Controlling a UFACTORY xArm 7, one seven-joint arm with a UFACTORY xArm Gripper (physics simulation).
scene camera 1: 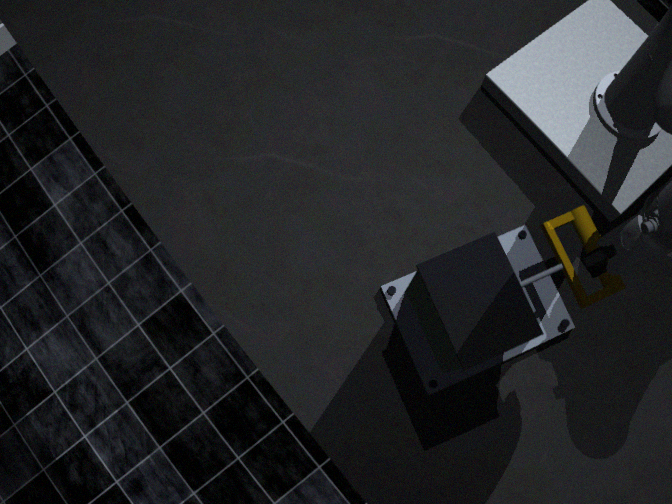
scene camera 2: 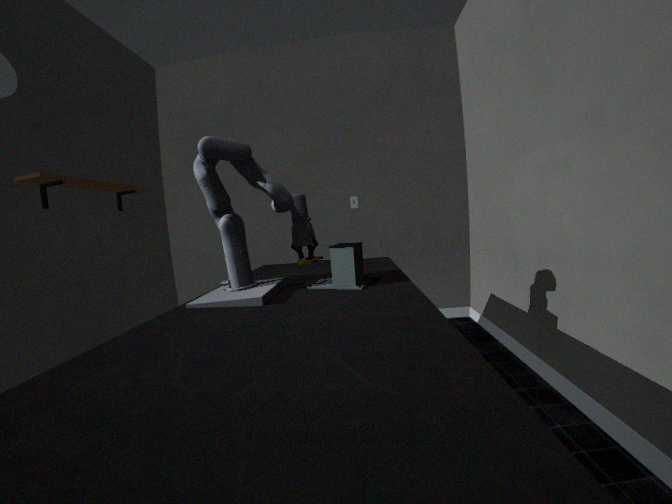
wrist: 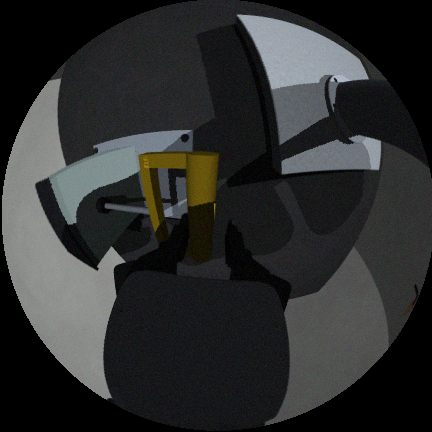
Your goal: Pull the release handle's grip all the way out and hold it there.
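Note:
The yellow release handle (scene camera 1: 559, 246) (scene camera 2: 307, 262) (wrist: 152, 200) is a rectangular frame with a thick round grip (scene camera 1: 585, 223) (wrist: 202, 180) on its outer side. A thin metal rod (scene camera 1: 542, 274) (wrist: 130, 208) joins it to the box-shaped housing (scene camera 1: 466, 292) (scene camera 2: 343, 266) (wrist: 90, 175); a good length of rod shows, and the handle stands well out from the housing. My gripper (scene camera 1: 597, 257) (scene camera 2: 303, 256) (wrist: 207, 226) is open around the grip. In the wrist view the left finger is against or very near the grip, and a gap shows between the grip and the right finger.
The housing stands on a light base plate (scene camera 1: 523, 246) (scene camera 2: 336, 287) (wrist: 160, 141) with dark bolts. The arm's white mounting slab (scene camera 1: 559, 81) (scene camera 2: 233, 297) (wrist: 305, 65) lies close to the handle's outer side. A wooden shelf (scene camera 2: 81, 182) is on the left wall.

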